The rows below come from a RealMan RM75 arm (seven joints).
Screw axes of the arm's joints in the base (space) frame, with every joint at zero. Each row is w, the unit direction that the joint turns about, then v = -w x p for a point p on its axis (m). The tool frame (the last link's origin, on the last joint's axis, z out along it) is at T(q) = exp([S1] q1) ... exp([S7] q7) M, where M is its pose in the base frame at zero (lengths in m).
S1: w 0 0 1 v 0 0 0
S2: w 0 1 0 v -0.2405 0 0
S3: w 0 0 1 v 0 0 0
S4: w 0 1 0 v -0.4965 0 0
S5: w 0 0 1 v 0 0 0
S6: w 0 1 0 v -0.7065 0 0
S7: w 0 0 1 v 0 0 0
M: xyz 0 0 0.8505 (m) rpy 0 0 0 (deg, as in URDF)
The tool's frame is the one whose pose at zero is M.
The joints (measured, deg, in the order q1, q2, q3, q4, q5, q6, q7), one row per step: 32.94, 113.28, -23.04, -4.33, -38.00, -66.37, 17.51; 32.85, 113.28, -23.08, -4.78, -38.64, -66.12, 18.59; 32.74, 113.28, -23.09, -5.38, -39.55, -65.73, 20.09; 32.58, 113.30, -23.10, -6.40, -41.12, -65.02, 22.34; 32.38, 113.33, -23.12, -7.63, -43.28, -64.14, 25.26; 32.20, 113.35, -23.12, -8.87, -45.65, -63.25, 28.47; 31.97, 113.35, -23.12, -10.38, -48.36, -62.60, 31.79; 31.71, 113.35, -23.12, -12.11, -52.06, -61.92, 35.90; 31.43, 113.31, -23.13, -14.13, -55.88, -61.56, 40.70; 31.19, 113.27, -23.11, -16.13, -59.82, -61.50, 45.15; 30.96, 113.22, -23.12, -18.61, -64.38, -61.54, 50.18; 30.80, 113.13, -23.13, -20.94, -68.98, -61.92, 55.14; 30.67, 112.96, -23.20, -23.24, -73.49, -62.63, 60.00; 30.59, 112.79, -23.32, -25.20, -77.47, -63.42, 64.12; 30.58, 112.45, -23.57, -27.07, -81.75, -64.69, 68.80; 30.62, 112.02, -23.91, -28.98, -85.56, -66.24, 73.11
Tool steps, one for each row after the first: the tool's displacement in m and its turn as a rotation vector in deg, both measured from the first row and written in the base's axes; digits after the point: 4 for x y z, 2 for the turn. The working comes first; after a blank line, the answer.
Tool pose at each row, in the base's axes (x y z in m, rotation vector in deg; the steps are taken from these numbers as rounded here): 0.3574, 0.3784, 0.1124, -68.65, 29.94, 42.51; 0.3571, 0.3789, 0.1129, -69.02, 30.22, 43.05; 0.3569, 0.3796, 0.1135, -69.53, 30.70, 43.76; 0.3564, 0.3810, 0.1142, -70.47, 31.38, 44.66; 0.3557, 0.3826, 0.1145, -71.82, 32.34, 45.73; 0.3549, 0.3843, 0.1145, -73.26, 33.51, 46.85; 0.3535, 0.3859, 0.1155, -74.93, 34.27, 47.90; 0.3515, 0.3877, 0.1155, -77.34, 35.31, 48.96; 0.3490, 0.3893, 0.1170, -79.68, 36.41, 50.41; 0.3460, 0.3906, 0.1182, -82.24, 37.20, 51.49; 0.3422, 0.3922, 0.1202, -85.25, 37.99, 52.35; 0.3382, 0.3934, 0.1215, -88.42, 38.86, 53.02; 0.3340, 0.3943, 0.1233, -91.70, 39.67, 53.49; 0.3303, 0.3948, 0.1242, -94.73, 40.45, 53.55; 0.3261, 0.3950, 0.1248, -98.29, 41.63, 53.71; 0.3213, 0.3951, 0.1267, -101.75, 42.48, 53.71

-0.0003, 0.0005, 0.0005, -0.39, 0.42, 0.41; -0.0005, 0.0012, 0.0011, -0.97, 1.04, 0.91; -0.0010, 0.0026, 0.0018, -2.00, 1.81, 1.61; -0.0017, 0.0042, 0.0021, -3.48, 2.78, 2.46; -0.0025, 0.0059, 0.0021, -5.12, 3.91, 3.29; -0.0039, 0.0075, 0.0031, -6.81, 4.66, 4.32; -0.0059, 0.0093, 0.0031, -9.24, 5.46, 5.50; -0.0084, 0.0109, 0.0046, -11.62, 6.53, 6.92; -0.0114, 0.0122, 0.0058, -14.08, 7.14, 8.28; -0.0152, 0.0138, 0.0078, -16.95, 7.55, 9.63; -0.0192, 0.0150, 0.0091, -19.99, 7.90, 10.88; -0.0234, 0.0159, 0.0109, -23.11, 8.10, 12.05; -0.0271, 0.0164, 0.0118, -26.03, 8.12, 12.87; -0.0313, 0.0166, 0.0124, -29.55, 8.39, 13.81; -0.0361, 0.0167, 0.0143, -32.87, 8.39, 14.74
